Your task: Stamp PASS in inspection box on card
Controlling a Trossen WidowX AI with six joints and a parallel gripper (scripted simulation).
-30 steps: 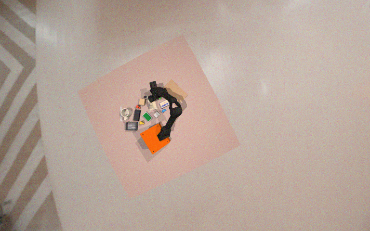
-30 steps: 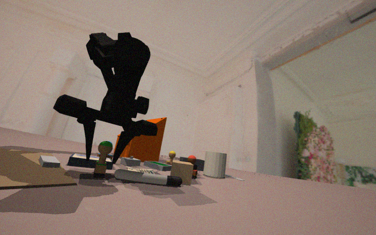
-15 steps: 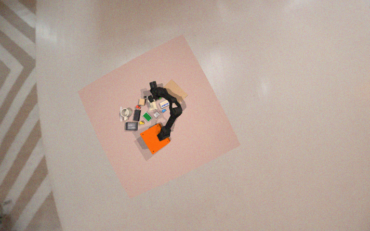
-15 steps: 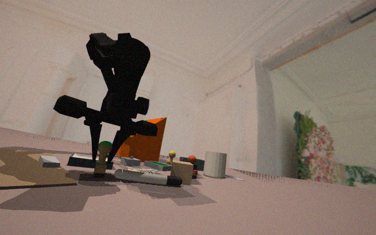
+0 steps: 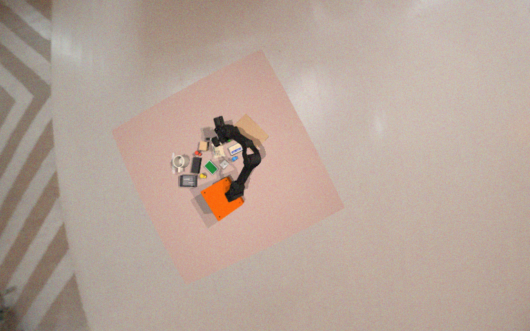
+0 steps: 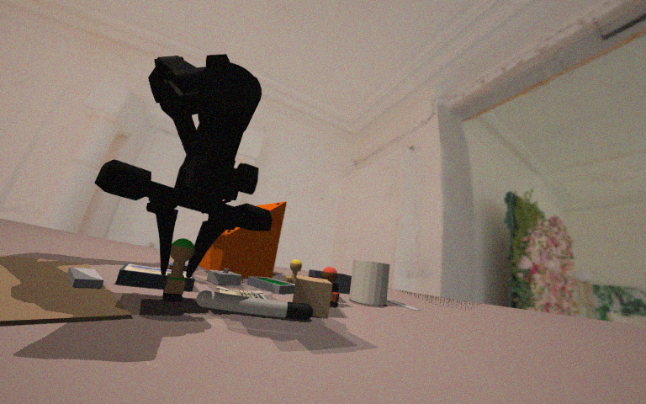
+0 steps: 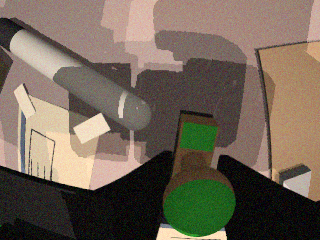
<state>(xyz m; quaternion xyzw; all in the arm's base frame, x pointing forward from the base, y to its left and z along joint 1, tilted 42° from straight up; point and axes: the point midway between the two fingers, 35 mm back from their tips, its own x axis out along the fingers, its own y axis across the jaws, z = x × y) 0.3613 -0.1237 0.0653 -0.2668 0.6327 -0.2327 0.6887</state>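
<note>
My gripper tip is now 200 mm to the right of the green ink pad, 120 mm past it and 20 mm above it. From my gripper tip the other things lie so: marker 100 mm to the left, 50 mm ahead, 20 mm below; then dark labelled box 90 mm behind, 10 mm to the right, 10 mm below; then cream card 100 mm to the left, 40 mm behind, 30 mm below.
</note>
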